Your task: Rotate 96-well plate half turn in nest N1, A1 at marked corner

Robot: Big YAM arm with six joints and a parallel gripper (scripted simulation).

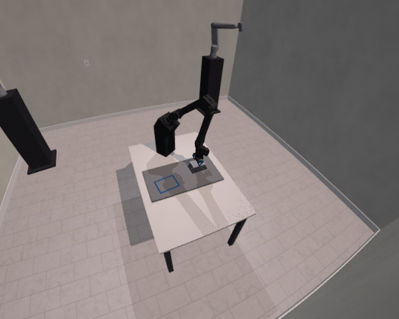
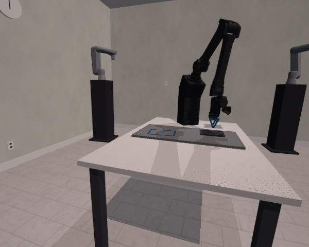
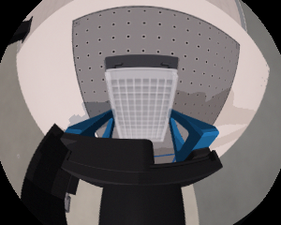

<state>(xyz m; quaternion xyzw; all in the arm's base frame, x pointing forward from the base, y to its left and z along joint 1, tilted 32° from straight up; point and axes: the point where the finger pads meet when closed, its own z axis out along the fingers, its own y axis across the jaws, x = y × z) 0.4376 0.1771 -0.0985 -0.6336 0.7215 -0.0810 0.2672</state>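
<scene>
Right now my hand is 6 cm above the dark plate nest N1. Also, from my hand: 96-well plate 1 cm below.
</scene>
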